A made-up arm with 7 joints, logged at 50 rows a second.
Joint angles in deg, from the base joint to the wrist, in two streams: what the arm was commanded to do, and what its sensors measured. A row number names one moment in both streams.
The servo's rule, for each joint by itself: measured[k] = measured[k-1] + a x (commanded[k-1-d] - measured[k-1]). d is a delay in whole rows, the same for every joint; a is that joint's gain. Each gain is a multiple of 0.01, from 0.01 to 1. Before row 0 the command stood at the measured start. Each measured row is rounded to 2 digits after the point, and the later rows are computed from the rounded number. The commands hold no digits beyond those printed.
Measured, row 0: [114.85, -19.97, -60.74, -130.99, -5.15, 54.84, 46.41]
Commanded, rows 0 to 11: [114.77, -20.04, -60.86, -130.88, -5.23, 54.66, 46.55]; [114.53, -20.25, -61.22, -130.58, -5.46, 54.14, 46.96]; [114.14, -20.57, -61.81, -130.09, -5.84, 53.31, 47.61]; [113.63, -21.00, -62.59, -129.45, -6.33, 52.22, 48.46]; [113.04, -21.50, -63.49, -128.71, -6.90, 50.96, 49.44]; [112.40, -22.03, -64.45, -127.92, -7.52, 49.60, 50.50]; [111.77, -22.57, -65.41, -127.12, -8.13, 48.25, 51.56]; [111.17, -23.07, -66.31, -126.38, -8.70, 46.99, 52.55]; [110.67, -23.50, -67.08, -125.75, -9.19, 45.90, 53.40]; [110.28, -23.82, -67.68, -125.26, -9.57, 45.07, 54.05]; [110.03, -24.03, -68.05, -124.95, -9.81, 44.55, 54.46]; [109.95, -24.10, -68.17, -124.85, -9.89, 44.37, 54.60]
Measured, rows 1 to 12: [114.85, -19.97, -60.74, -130.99, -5.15, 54.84, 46.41]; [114.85, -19.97, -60.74, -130.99, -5.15, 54.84, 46.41]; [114.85, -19.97, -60.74, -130.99, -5.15, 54.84, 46.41]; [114.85, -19.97, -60.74, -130.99, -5.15, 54.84, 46.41]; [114.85, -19.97, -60.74, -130.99, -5.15, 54.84, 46.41]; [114.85, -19.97, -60.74, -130.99, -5.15, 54.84, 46.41]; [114.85, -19.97, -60.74, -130.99, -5.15, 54.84, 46.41]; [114.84, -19.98, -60.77, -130.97, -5.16, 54.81, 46.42]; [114.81, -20.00, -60.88, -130.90, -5.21, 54.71, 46.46]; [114.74, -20.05, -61.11, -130.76, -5.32, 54.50, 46.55]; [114.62, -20.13, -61.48, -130.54, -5.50, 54.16, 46.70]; [114.45, -20.24, -61.98, -130.23, -5.75, 53.68, 46.92]
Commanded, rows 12 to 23: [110.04, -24.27, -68.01, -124.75, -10.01, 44.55, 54.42]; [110.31, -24.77, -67.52, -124.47, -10.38, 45.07, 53.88]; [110.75, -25.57, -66.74, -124.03, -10.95, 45.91, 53.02]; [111.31, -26.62, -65.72, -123.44, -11.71, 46.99, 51.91]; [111.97, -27.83, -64.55, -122.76, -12.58, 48.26, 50.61]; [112.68, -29.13, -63.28, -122.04, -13.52, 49.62, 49.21]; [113.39, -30.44, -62.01, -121.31, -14.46, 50.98, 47.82]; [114.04, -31.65, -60.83, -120.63, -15.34, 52.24, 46.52]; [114.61, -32.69, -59.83, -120.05, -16.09, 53.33, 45.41]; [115.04, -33.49, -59.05, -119.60, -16.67, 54.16, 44.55]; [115.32, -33.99, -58.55, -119.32, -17.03, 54.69, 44.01]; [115.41, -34.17, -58.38, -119.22, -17.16, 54.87, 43.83]
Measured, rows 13 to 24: [114.22, -20.38, -62.60, -129.84, -6.07, 53.07, 47.21]; [113.95, -20.56, -63.30, -129.38, -6.44, 52.35, 47.56]; [113.64, -20.76, -64.05, -128.87, -6.85, 51.55, 47.96]; [113.31, -20.98, -64.81, -128.34, -7.27, 50.70, 48.40]; [112.98, -21.21, -65.53, -127.82, -7.68, 49.86, 48.85]; [112.66, -21.44, -66.16, -127.33, -8.06, 49.06, 49.30]; [112.36, -21.65, -66.66, -126.91, -8.39, 48.36, 49.72]; [112.10, -21.86, -67.00, -126.54, -8.68, 47.79, 50.10]; [111.90, -22.09, -67.13, -126.19, -8.99, 47.38, 50.40]; [111.77, -22.37, -67.03, -125.82, -9.34, 47.16, 50.61]; [111.72, -22.71, -66.70, -125.42, -9.77, 47.13, 50.71]; [111.75, -23.12, -66.16, -124.97, -10.28, 47.30, 50.70]
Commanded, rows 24 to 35: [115.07, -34.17, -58.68, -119.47, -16.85, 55.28, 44.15]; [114.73, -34.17, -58.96, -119.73, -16.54, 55.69, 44.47]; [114.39, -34.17, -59.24, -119.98, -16.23, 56.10, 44.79]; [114.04, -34.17, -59.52, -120.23, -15.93, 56.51, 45.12]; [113.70, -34.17, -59.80, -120.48, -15.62, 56.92, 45.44]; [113.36, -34.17, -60.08, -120.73, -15.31, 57.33, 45.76]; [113.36, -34.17, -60.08, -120.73, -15.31, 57.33, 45.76]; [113.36, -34.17, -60.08, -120.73, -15.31, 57.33, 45.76]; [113.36, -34.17, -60.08, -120.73, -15.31, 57.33, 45.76]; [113.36, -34.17, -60.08, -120.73, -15.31, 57.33, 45.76]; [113.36, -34.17, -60.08, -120.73, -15.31, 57.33, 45.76]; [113.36, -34.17, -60.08, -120.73, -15.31, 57.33, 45.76]
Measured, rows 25 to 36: [111.85, -23.60, -65.44, -124.47, -10.86, 47.65, 50.58]; [112.02, -24.15, -64.58, -123.93, -11.51, 48.15, 50.36]; [112.24, -24.75, -63.64, -123.37, -12.20, 48.76, 50.05]; [112.50, -25.39, -62.69, -122.81, -12.90, 49.45, 49.68]; [112.78, -26.04, -61.78, -122.26, -13.58, 50.16, 49.27]; [113.06, -26.68, -60.97, -121.76, -14.20, 50.84, 48.85]; [113.32, -27.28, -60.32, -121.33, -14.73, 51.44, 48.45]; [113.51, -27.83, -59.91, -121.01, -15.11, 52.02, 48.11]; [113.64, -28.34, -59.67, -120.79, -15.37, 52.57, 47.82]; [113.72, -28.81, -59.56, -120.65, -15.52, 53.10, 47.58]; [113.76, -29.24, -59.55, -120.58, -15.59, 53.61, 47.38]; [113.75, -29.63, -59.61, -120.56, -15.60, 54.11, 47.22]
